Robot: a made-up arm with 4 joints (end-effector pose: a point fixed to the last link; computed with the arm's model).
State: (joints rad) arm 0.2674 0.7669 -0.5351 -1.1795
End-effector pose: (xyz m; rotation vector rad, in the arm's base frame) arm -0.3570 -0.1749 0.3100 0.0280 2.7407 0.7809
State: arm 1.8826 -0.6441 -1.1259 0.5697
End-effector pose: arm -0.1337 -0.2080 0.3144 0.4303 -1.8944 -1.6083
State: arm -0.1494 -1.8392 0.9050 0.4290
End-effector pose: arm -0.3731 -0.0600 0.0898 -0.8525 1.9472 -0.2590
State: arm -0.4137 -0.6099 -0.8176 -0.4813
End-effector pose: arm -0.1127 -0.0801 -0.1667 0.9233 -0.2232 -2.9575
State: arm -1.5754 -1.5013 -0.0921 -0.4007
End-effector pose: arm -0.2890 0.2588 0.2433 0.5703 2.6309 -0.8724
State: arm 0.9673 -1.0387 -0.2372 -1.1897
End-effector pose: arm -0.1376 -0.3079 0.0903 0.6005 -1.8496 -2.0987
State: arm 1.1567 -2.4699 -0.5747 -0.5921
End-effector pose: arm -0.1052 -0.0103 -0.1334 0.6859 0.2196 -2.2278
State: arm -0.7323 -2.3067 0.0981 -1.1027
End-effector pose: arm -0.2538 0.2875 0.1171 0.9467 1.9521 -1.3786
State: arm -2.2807 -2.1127 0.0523 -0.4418
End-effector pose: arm -0.3118 -0.0076 0.3834 0.8802 2.7537 0.9961
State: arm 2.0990 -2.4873 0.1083 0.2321
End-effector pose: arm -0.3350 -0.1154 0.0318 -0.8334 0.4788 -2.2751
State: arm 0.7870 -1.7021 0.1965 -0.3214
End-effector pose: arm -0.2593 -0.0474 -0.1078 -0.0802 0.5713 -2.2443
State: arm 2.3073 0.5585 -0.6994 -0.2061
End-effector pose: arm -0.3760 0.1413 0.3451 -0.3658 2.7954 -0.7083
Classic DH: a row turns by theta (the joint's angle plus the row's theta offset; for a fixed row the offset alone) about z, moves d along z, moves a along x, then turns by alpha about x. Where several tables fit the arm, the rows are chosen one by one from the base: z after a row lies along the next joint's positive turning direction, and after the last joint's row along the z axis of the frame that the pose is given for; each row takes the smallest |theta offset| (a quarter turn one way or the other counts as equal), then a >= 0, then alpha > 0; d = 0 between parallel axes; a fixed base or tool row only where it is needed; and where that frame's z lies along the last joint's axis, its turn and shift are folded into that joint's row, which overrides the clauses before.
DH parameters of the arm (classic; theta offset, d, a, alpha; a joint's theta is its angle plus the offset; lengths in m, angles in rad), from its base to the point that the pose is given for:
base (fixed): -1.417 0.17 -0.0369 1.7145
joint 1: -0.4965 0.1638 0.0292 0.4665
joint 2: -0.3225 -0.0175 0.0241 2.2141
joint 3: 0.6632 -0.1059 0.0593 0.5962
joint 4: -1.3738 -0.0572 -0.005 1.5708
tool (fixed): -1.5708 -0.1731 0 0

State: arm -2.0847 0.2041 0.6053 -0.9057
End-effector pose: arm -0.4260 0.1537 0.0723 -0.5343 1.6934 -1.8159
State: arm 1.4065 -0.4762 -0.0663 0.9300
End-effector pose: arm -0.2625 -0.1295 0.0369 0.1177 -0.1773 -2.9913
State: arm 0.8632 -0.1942 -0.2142 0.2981
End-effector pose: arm -0.2387 -0.2181 0.0184 0.3113 -0.8589 -2.9302
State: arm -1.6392 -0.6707 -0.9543 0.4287
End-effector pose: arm -0.1934 0.2883 0.0898 -0.7177 -2.5028 1.7189
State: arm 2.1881 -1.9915 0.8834 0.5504
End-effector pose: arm -0.3842 -0.0013 0.1812 1.4888 -0.8955 2.5487
